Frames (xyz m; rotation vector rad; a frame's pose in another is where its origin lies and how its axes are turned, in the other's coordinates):
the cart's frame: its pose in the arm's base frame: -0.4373 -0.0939 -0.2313 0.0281 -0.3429 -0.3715
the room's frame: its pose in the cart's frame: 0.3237 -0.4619 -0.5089 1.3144 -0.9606 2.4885
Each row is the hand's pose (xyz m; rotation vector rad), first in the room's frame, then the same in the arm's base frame.
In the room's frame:
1: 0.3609 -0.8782 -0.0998 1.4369 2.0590 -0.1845
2: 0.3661 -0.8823 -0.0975 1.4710 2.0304 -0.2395
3: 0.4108 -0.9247 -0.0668 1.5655 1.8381 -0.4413
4: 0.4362 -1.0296 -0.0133 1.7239 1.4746 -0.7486
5: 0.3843 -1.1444 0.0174 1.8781 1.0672 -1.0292
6: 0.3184 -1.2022 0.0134 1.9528 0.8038 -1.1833
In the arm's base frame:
1: -0.0432 -0.0220 0.0561 -1.2585 1.2929 1.7290
2: -0.0450 -0.0208 0.0628 -1.1991 1.3231 1.7170
3: -0.0541 -0.0155 0.1308 -0.9172 1.3841 1.7306
4: -0.0109 0.0063 0.2411 -0.4371 1.4922 1.7112
5: 0.0963 0.0437 0.3038 0.0490 1.6061 1.6208
6: 0.1787 0.0738 0.3034 0.3384 1.6612 1.5354

